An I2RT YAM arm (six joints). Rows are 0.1 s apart.
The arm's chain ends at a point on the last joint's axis. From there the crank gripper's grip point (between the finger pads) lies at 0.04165 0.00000 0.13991 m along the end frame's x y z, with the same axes.
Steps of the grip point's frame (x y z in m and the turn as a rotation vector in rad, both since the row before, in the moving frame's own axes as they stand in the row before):
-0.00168 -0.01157 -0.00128 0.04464 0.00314 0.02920
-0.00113 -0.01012 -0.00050 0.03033 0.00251 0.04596
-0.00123 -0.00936 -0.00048 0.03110 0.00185 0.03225
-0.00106 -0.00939 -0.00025 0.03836 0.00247 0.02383
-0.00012 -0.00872 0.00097 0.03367 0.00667 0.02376
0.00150 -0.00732 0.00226 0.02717 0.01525 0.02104
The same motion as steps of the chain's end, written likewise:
-0.00219 -0.00655 -0.00104 0.04464 0.00314 0.02920
-0.00153 -0.00780 -0.00036 0.03033 0.00251 0.04596
-0.00154 -0.00636 -0.00036 0.03110 0.00185 0.03225
-0.00146 -0.00502 -0.00006 0.03836 0.00247 0.02383
-0.00110 -0.00502 0.00131 0.03367 0.00667 0.02376
-0.00066 -0.00443 0.00295 0.02717 0.01525 0.02104

